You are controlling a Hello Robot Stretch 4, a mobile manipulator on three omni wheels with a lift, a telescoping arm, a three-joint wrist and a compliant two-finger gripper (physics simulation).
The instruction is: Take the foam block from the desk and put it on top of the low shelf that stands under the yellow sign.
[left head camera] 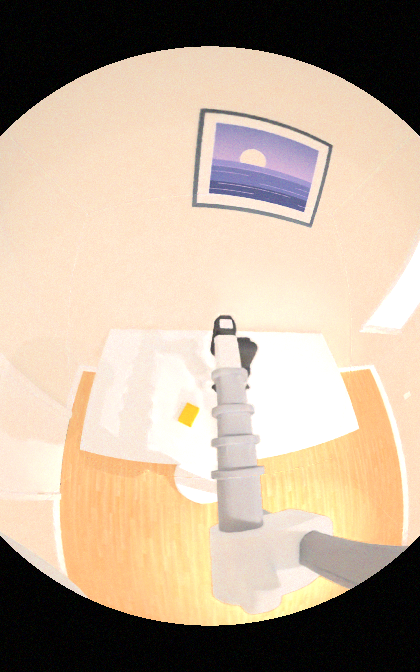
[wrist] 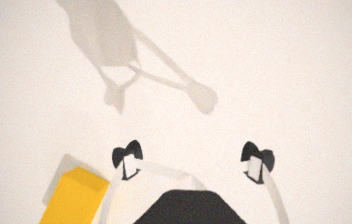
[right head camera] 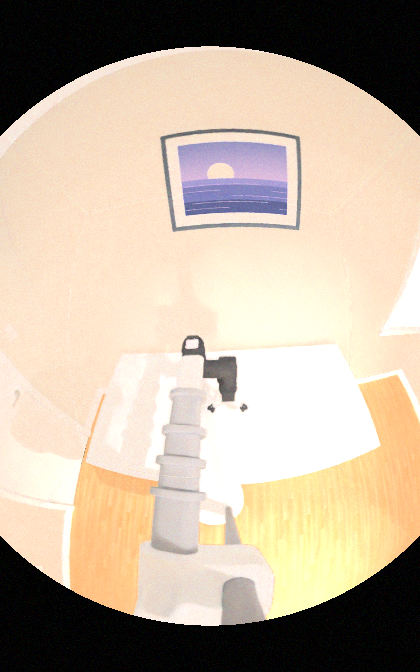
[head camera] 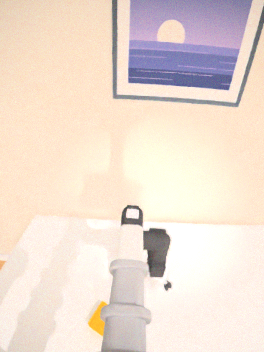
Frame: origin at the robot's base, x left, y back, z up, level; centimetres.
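Where they show: gripper, fingertip midpoint: (wrist: 190,153) (head camera: 149,287).
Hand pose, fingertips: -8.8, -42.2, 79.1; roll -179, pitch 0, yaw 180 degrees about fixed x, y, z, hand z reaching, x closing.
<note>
After its pixels a point has its place, as x, y, z.
The yellow foam block (head camera: 98,318) {10.4, -31.4, 73.7} (left head camera: 189,415) (wrist: 76,197) {7.9, -34.5, 73.7} lies on the white desk (head camera: 210,300) {-36.6, -41.7, 69.2} (left head camera: 300,400) (right head camera: 310,420) (wrist: 300,60) {-25.6, -54.8, 69.2}. In the head camera view the arm hides part of it. In the wrist view it is at the lower left, outside the left finger, cut by the lower edge. My gripper (right head camera: 227,408) (wrist: 190,153) {-8.8, -42.2, 79.1} is open and empty, above the desk, with the block beside it. In the right head view the block is hidden behind the arm. The low shelf and the yellow sign do not show in these views.
The extended arm (head camera: 127,295) {-0.1, -22.3, 120.5} (left head camera: 234,425) (right head camera: 182,445) reaches over the desk. A wall with a framed sea picture (head camera: 182,62) {-15.9, -88.2, 155.5} (left head camera: 262,167) (right head camera: 235,182) stands behind the desk. Wooden floor (left head camera: 125,525) (right head camera: 320,525) lies in front of it. The round white base (left head camera: 192,487) is near the desk's front edge.
</note>
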